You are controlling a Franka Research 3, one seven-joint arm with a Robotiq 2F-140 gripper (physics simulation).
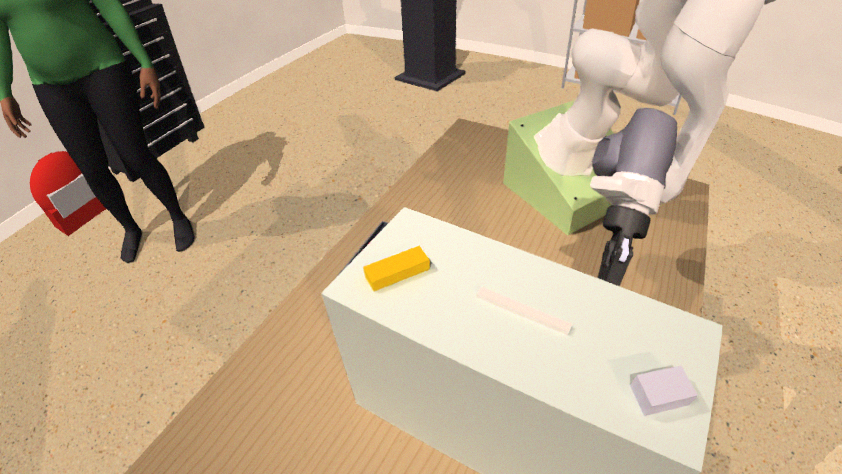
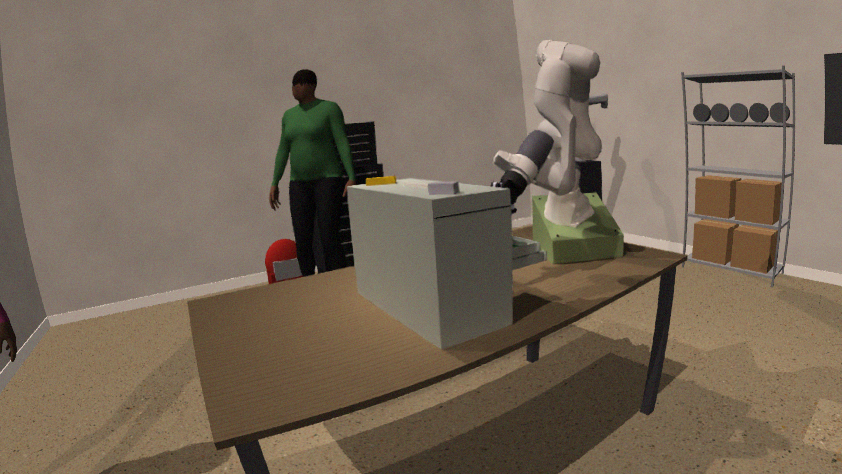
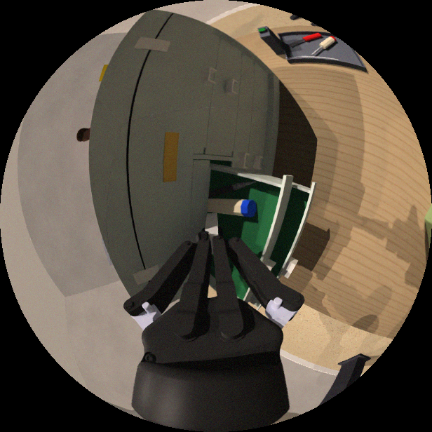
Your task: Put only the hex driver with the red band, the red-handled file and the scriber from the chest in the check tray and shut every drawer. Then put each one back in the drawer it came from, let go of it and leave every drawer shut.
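Observation:
The grey-green chest [image 1: 447,329] [image 2: 394,253] [image 3: 170,100] has two drawers pulled out, one above the other. The upper open drawer [image 3: 278,215] holds a beige-handled tool with a blue end [image 3: 232,207] and a dark pointed tool [image 3: 237,187]; the lower open drawer [image 3: 304,220] shows a strip of green lining. The dark check tray [image 3: 347,52] holds the red-handled file [image 3: 312,37] and a cream-handled driver [image 3: 327,44] with a red band. I cannot make out the scriber. My gripper [image 3: 212,220] is shut and empty, in front of the chest, above the upper open drawer.
On the chest top lie a yellow block [image 1: 397,268] [image 2: 380,180], a pale strip [image 1: 523,310] and a lilac block [image 1: 664,389] [image 2: 443,187]. A dark block with a green top [image 3: 272,41] stands by the tray. The green robot base [image 1: 533,176] [image 2: 583,244] stands behind the open drawers.

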